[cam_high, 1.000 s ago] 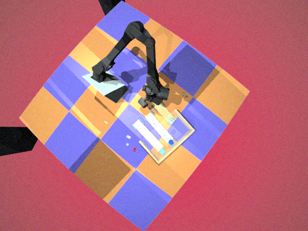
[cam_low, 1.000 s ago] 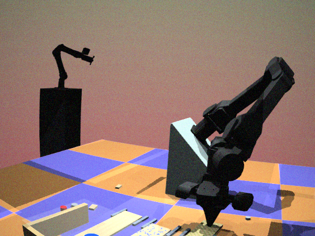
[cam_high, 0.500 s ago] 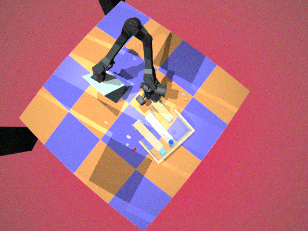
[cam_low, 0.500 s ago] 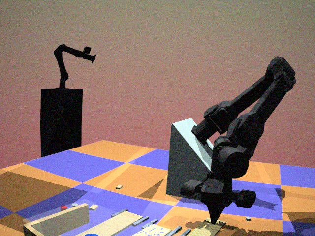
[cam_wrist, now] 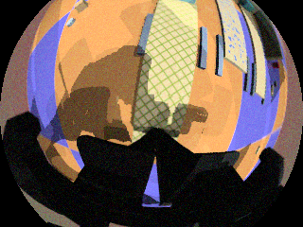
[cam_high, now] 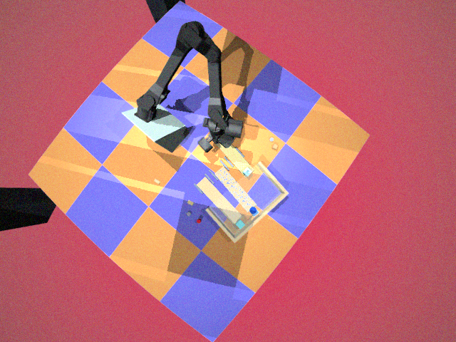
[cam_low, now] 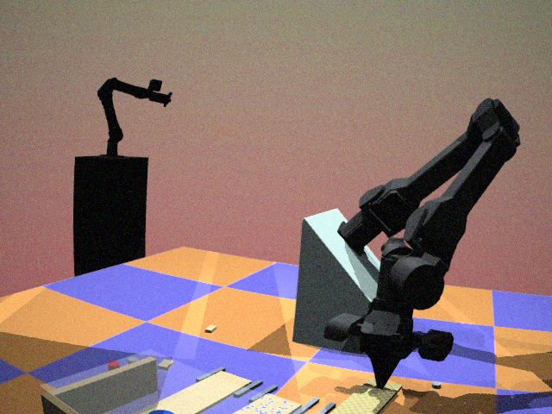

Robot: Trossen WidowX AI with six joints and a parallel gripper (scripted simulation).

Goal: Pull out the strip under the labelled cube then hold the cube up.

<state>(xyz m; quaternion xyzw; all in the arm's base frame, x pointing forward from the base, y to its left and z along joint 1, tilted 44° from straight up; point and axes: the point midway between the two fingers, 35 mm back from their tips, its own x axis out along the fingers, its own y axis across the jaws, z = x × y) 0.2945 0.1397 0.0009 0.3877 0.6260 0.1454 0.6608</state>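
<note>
My gripper tip is 9 cm short of the strip and 3 cm to the left of it. Round my gripper tip: blue cylinder: 30 cm ahead, 21 cm to the right, 6 cm above; then small red piece: 38 cm to the right, 12 cm ahead, 1 cm above; then labelled cube: 19 cm ahead, 7 cm to the right, 2 cm above.
</note>
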